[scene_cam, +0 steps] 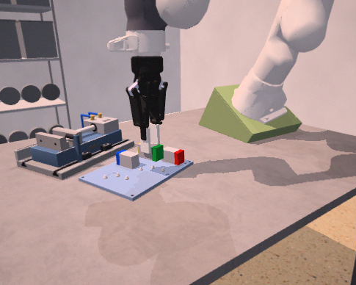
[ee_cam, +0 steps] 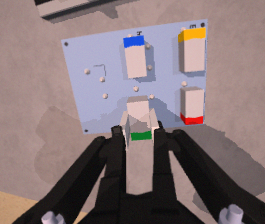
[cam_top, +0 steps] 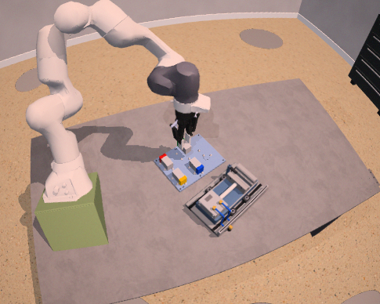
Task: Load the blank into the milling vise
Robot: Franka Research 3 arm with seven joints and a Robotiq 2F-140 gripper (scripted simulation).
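The light blue infeed plate is 10 cm below my hand, 4 cm to the right of it and 2 cm ahead of it. The rest, counted from my hand: red-ended blank: 9 cm behind, 8 cm below, 3 cm to the right; blue-ended blank: 8 cm to the right, 8 cm below, 3 cm ahead; green-ended blank: 4 cm below.
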